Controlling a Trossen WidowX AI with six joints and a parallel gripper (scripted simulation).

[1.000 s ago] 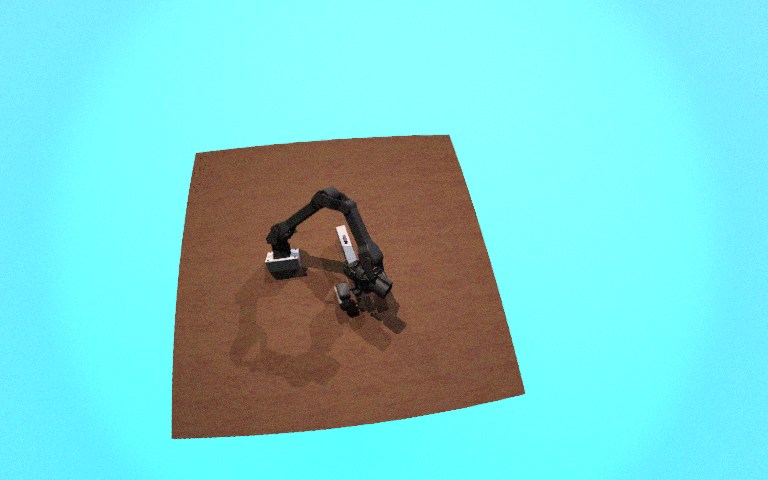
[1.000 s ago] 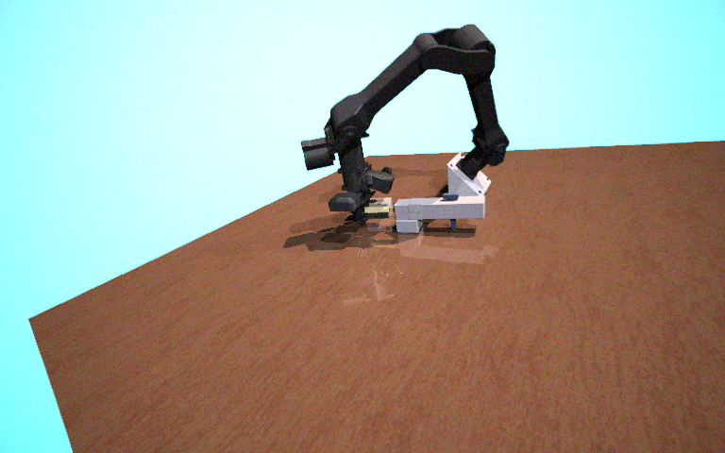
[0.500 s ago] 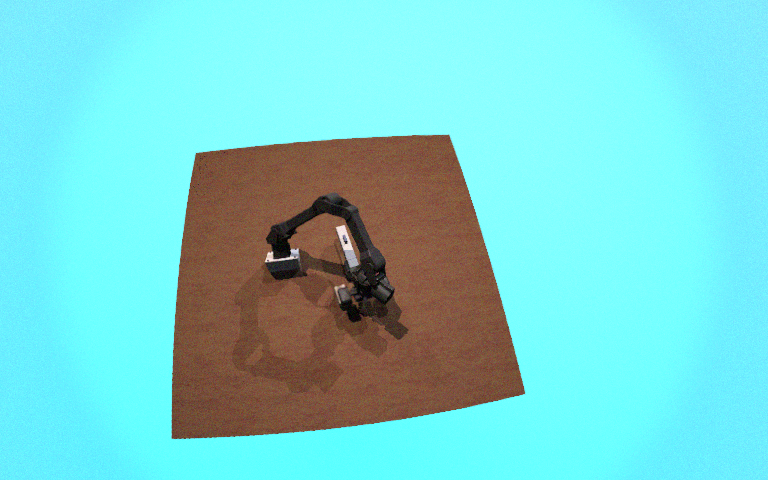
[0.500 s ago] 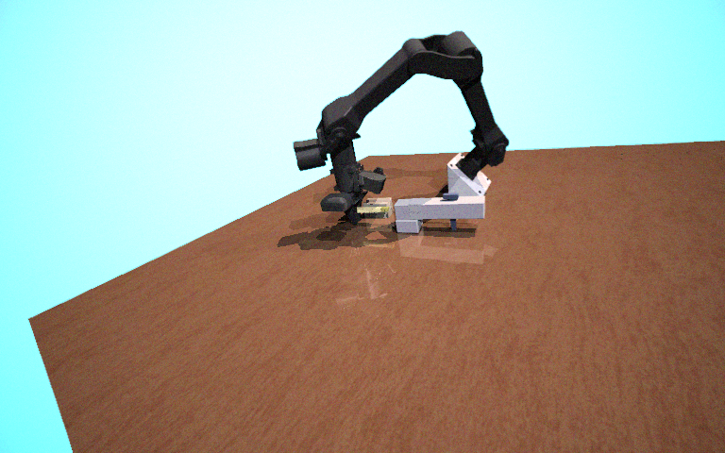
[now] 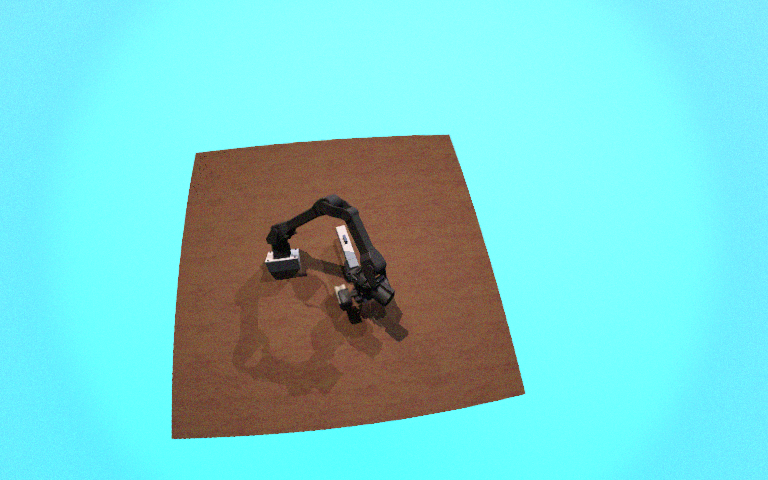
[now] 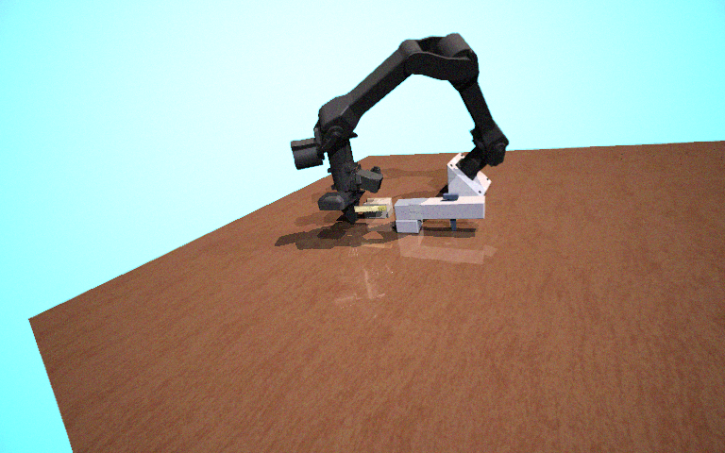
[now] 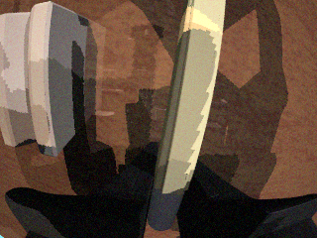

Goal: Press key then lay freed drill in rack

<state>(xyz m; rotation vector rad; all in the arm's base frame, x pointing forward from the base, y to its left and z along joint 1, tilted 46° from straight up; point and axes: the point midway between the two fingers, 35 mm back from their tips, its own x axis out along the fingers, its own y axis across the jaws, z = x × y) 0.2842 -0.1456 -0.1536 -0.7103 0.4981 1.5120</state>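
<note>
The drill is 1 cm behind my gripper tip, 4 cm to the left of it and 4 cm above it. Round my gripper tip: small dark-blue key 3 cm behind, 24 cm to the left, 4 cm above; then small beige rack 8 cm behind, 3 cm to the left; then grey-white housing 3 cm behind, 20 cm to the left, 3 cm above.
</note>
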